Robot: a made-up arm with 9 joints. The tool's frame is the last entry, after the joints. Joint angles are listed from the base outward.
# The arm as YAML. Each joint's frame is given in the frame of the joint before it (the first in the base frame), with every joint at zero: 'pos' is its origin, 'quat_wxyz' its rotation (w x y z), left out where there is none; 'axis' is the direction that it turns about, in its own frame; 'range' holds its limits. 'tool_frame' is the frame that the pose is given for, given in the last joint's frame.
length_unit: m
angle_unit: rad
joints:
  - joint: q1
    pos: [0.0, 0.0, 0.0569]
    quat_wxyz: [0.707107, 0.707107, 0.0, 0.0]
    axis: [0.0, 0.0, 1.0]
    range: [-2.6, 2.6]
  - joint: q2
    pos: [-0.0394, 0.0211, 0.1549]
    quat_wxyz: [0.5, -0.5, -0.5, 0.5]
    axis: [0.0, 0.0, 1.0]
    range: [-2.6, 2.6]
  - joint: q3
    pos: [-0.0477, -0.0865, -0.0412]
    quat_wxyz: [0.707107, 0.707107, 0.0, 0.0]
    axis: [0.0, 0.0, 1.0]
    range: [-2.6, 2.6]
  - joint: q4
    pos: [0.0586, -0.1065, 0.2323]
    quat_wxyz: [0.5, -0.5, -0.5, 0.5]
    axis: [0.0, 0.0, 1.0]
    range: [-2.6, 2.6]
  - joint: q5
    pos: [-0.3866, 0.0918, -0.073]
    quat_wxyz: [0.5, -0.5, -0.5, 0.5]
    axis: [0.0, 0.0, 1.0]
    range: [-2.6, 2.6]
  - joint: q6
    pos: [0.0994, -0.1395, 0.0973]
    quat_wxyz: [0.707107, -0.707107, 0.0, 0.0]
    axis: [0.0, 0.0, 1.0]
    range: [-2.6, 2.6]
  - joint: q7
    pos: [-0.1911, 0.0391, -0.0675]
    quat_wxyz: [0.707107, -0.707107, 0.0, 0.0]
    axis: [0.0, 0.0, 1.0]
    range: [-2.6, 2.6]
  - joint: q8
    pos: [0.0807, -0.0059, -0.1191]
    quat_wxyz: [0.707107, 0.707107, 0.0, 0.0]
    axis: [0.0, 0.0, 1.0]
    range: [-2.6, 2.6]
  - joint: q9
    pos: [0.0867, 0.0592, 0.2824]
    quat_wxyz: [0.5, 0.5, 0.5, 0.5]
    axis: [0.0, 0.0, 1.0]
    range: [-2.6, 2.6]
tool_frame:
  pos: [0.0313, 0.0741, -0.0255]
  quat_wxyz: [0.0, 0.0, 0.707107, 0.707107]
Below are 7 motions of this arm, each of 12 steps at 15 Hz.
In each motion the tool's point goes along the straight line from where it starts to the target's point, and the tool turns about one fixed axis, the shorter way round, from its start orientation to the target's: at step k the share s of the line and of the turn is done. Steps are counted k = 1, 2, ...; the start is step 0. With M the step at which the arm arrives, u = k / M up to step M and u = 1 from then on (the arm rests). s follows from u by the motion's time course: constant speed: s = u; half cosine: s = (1 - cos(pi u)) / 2; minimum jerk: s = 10 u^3 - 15 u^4 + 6 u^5.
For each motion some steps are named. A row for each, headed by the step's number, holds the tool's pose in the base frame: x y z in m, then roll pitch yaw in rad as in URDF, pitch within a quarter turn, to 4 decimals.
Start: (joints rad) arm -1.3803 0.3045 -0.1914 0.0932 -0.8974 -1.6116 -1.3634 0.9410 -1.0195
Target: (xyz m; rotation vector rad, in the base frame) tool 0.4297 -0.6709 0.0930 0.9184 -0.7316 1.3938
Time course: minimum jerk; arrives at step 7
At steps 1, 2, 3, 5, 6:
1: -0.0289 -0.4286 -0.0489 -0.4070 -0.7811 0.9043
2: 0.0281 -0.4587 -0.0312 -0.3285 -0.8033 0.9744
3: 0.1329 -0.5141 0.0012 -0.1857 -0.8539 1.1006
5: 0.3618 -0.6350 0.0720 0.1223 -1.0028 1.3604
6: 0.4188 -0.6651 0.0896 0.1991 -1.0468 1.4207

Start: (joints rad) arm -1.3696 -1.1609 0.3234 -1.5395 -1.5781 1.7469 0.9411 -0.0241 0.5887
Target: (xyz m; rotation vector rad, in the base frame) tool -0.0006 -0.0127 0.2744 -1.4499 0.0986 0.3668
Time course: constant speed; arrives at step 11
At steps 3, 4, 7, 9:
3: 0.0190 -0.1391 0.0337 -1.4336 0.5484 1.0824
4: 0.0165 -0.1233 0.0638 -1.4487 0.5175 0.9645
7: 0.0092 -0.0759 0.1541 -1.4676 0.4190 0.6252
9: 0.0043 -0.0443 0.2142 -1.4598 0.3527 0.4077

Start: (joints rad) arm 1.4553 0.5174 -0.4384 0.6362 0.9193 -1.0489 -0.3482 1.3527 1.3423
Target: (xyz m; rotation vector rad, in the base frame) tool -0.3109 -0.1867 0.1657 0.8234 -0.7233 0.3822
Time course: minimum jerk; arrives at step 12
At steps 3, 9, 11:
3: -0.2375 -0.5781 0.4432 0.5683 -0.6149 -0.0159
9: -0.3024 -0.2319 0.1977 0.8152 -0.7711 0.0467
11: -0.3105 -0.1889 0.1673 0.8475 -0.7912 0.0513

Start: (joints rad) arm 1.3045 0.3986 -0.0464 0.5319 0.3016 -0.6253 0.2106 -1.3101 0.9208
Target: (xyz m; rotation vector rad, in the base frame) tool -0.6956 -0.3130 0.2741 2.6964 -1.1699 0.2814
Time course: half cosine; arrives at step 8
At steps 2, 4, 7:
2: -0.2780 -0.5576 0.7254 2.2505 0.6201 -0.7556
4: -0.4510 -0.4563 0.5385 2.5931 0.2564 -0.6890
7: -0.6770 -0.3239 0.2942 3.0043 -0.2134 -0.7889

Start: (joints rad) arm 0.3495 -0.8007 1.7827 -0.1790 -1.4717 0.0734 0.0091 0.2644 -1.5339
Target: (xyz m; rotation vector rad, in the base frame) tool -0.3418 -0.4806 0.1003 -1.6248 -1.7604 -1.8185
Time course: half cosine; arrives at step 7
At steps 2, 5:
2: -0.3026 -0.5141 0.1823 2.6782 -0.6384 1.9096
5: -0.3327 -0.4884 0.1193 2.1469 -0.7902 2.1232

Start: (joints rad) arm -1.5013 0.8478 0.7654 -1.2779 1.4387 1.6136 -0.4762 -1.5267 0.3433
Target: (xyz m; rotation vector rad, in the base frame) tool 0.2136 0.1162 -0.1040 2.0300 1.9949 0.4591
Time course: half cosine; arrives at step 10
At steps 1, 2, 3, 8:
1: 0.0976 0.4359 0.0688 2.1536 -0.2918 2.7983
2: 0.1060 0.4126 0.0562 2.2027 -0.3000 2.7040
3: 0.1192 0.3764 0.0366 2.2804 -0.3038 2.5565
8: 0.2022 0.1475 -0.0871 2.6964 -0.0961 1.6724

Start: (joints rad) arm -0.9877 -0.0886 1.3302 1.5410 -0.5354 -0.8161 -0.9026 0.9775 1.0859
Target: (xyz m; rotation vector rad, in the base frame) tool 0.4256 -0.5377 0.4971 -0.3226 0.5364 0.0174
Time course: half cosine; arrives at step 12
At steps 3, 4, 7, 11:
3: -0.0081 -0.6695 0.3608 0.2049 0.3475 -1.0177
4: 0.0445 -0.6535 0.3774 0.1323 0.3423 -0.9024
7: 0.2373 -0.5949 0.4379 -0.1290 0.3903 -0.4816
11: 0.4169 -0.5403 0.4944 -0.3426 0.5210 -0.0966

